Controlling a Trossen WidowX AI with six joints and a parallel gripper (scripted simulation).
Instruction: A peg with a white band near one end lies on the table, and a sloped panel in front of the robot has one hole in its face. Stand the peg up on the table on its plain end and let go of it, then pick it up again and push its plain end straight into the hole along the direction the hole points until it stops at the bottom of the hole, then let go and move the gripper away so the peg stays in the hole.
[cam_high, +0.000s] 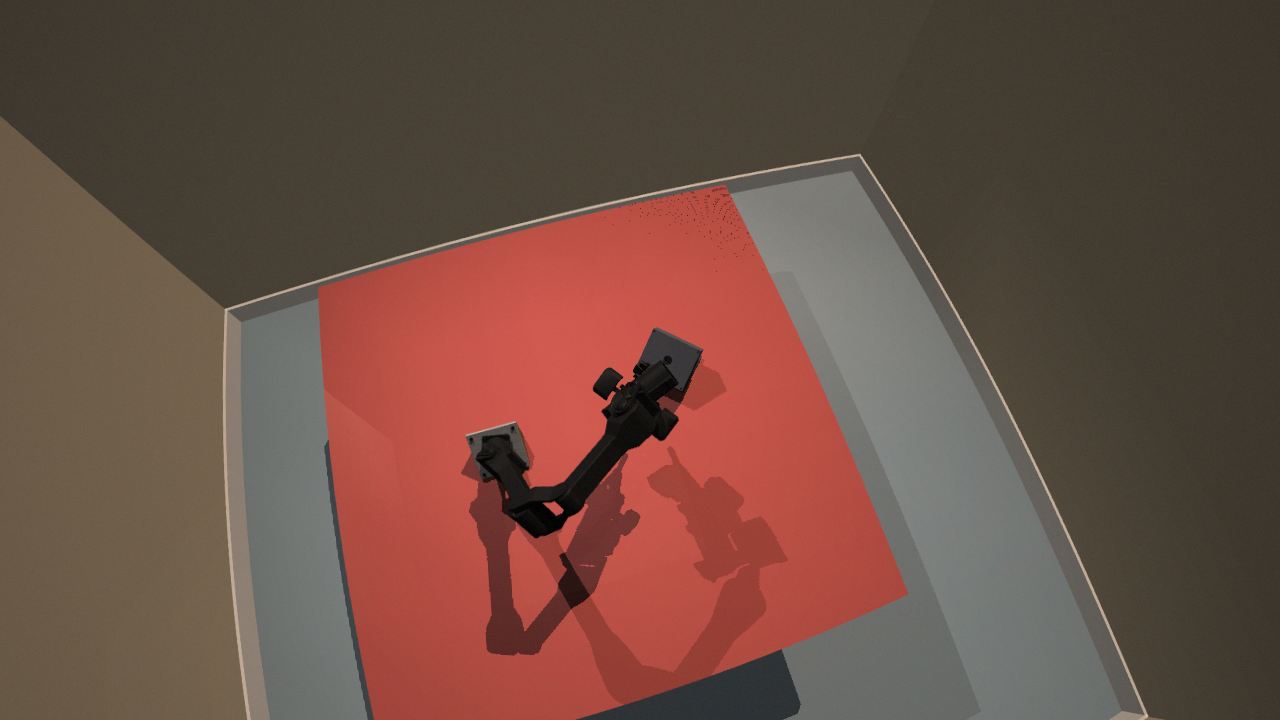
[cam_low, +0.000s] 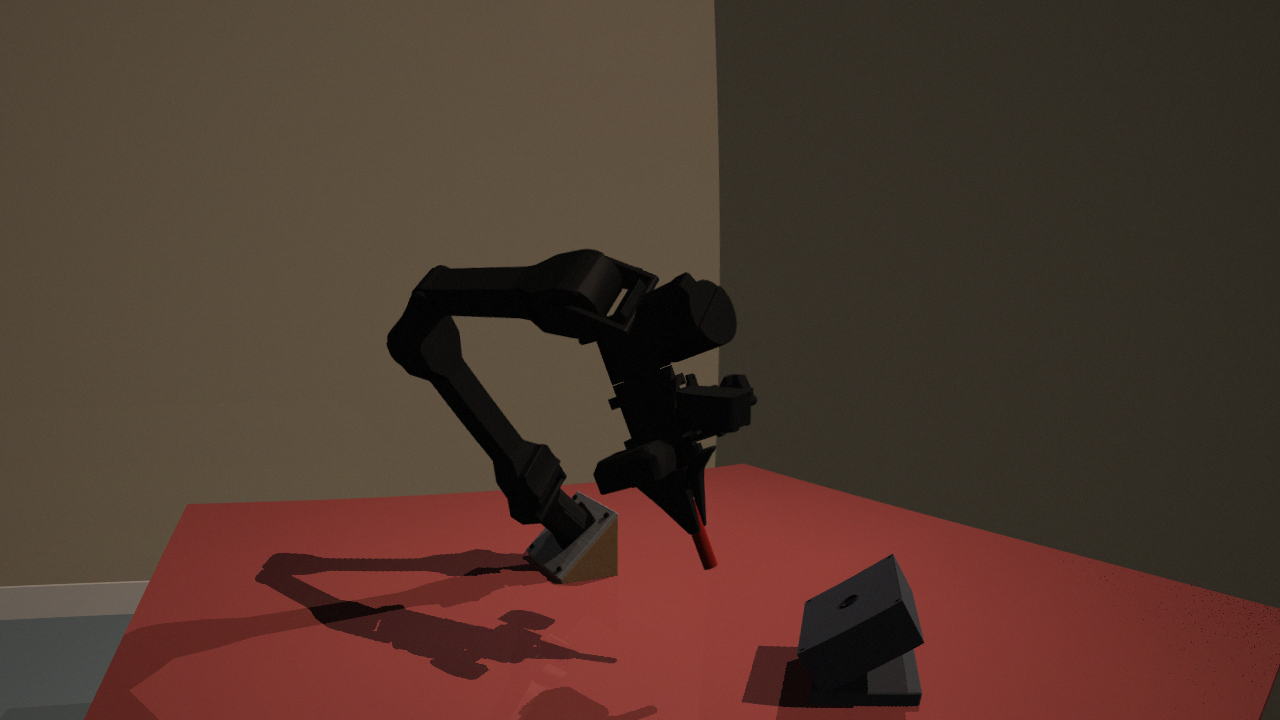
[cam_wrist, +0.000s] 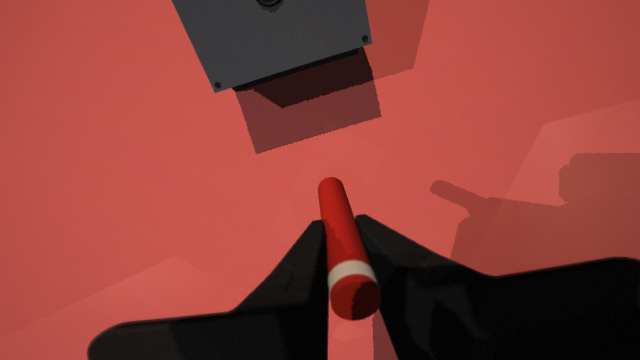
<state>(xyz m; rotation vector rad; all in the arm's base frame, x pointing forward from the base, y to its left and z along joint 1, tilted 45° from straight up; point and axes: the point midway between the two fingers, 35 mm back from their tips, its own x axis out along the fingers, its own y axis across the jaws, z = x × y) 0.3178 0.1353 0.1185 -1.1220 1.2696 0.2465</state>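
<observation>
Now: gripper tip 100 mm short of the dark sloped panel, 140 mm to the right of it and 100 mm above it. From my gripper tip the other things lie so: red peg: 10 mm to the right, 10 mm above.
</observation>
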